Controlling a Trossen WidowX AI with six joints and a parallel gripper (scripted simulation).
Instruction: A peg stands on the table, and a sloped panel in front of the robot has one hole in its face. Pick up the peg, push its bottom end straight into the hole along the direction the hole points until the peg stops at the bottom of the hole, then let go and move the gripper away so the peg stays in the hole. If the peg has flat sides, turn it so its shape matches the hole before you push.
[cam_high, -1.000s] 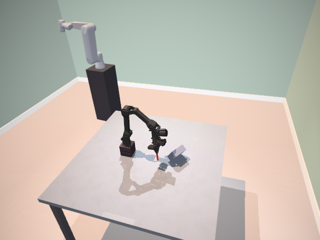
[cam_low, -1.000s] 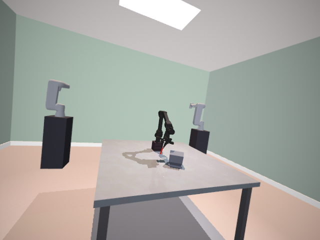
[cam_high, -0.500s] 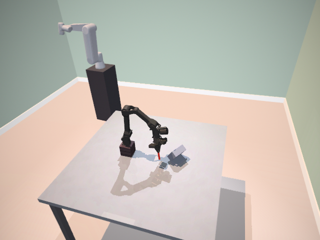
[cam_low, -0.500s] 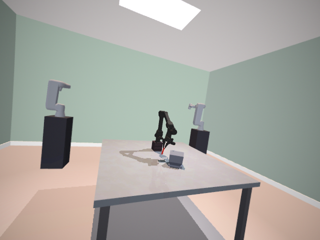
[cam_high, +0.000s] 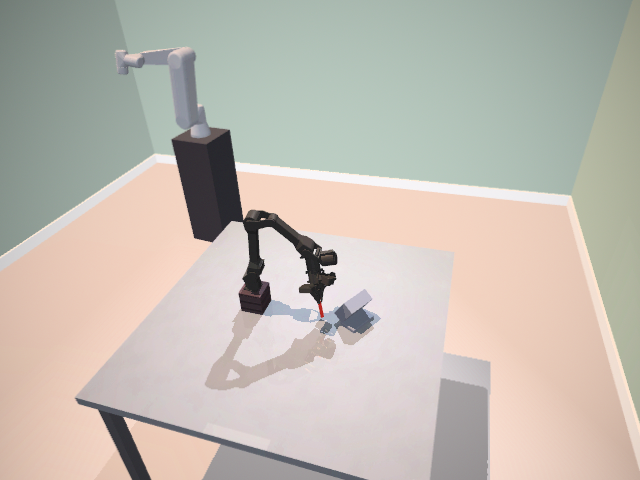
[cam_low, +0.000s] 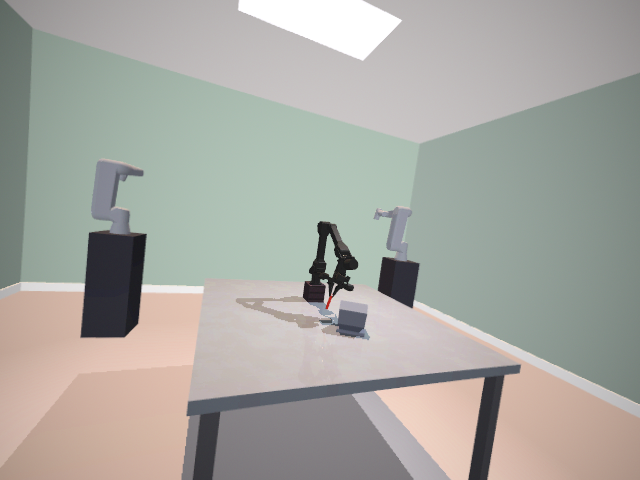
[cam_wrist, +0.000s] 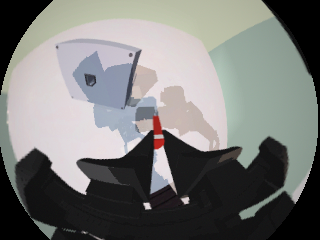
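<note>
Now: gripper tip 10 mm above the red peg. Round my gripper tip: sloped grey panel (120 mm ahead, 80 mm to the left, 40 mm below).
</note>
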